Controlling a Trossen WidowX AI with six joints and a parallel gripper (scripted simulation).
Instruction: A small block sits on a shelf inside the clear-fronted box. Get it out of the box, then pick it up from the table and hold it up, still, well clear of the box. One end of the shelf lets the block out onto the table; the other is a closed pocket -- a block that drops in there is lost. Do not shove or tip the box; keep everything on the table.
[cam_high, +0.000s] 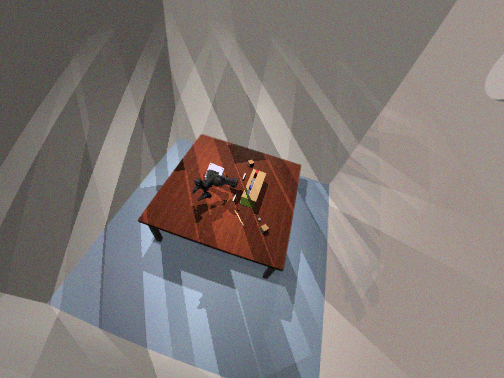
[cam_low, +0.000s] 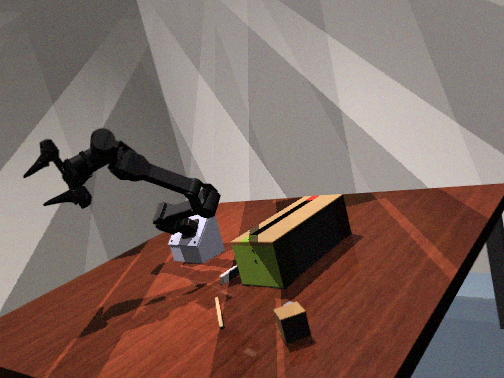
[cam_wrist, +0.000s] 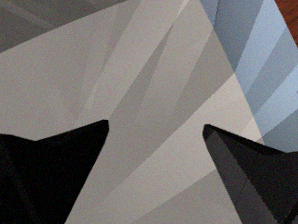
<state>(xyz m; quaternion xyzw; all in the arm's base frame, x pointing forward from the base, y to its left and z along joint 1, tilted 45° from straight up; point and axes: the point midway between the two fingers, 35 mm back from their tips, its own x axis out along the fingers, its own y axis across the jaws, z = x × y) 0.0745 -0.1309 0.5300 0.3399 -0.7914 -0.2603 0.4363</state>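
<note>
My gripper tip is 500 mm to the right of the box, 340 mm short of it and 330 mm above it. Round my gripper tip: thin stick: 390 mm below, 330 mm ahead, 160 mm to the left; blue block: 480 mm to the left, 350 mm ahead, 310 mm below.
</note>
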